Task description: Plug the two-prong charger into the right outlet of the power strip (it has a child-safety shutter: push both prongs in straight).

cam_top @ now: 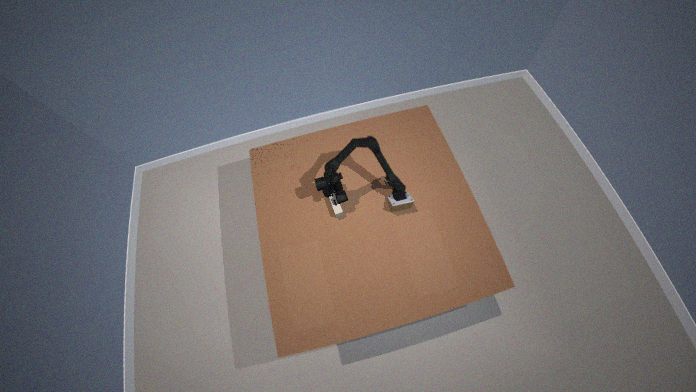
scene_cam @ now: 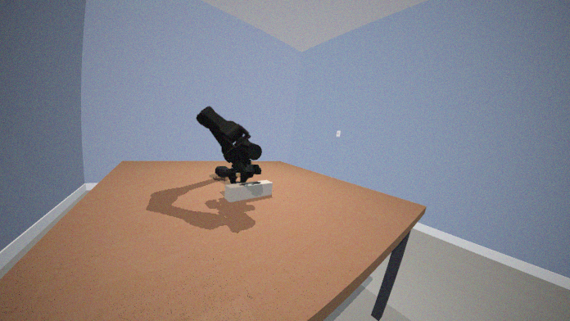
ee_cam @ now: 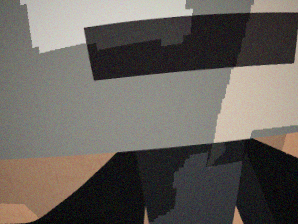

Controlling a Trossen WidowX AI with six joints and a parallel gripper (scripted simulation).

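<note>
The black two-prong charger is 20 mm ahead of my gripper tip and 10 mm above it.
</note>
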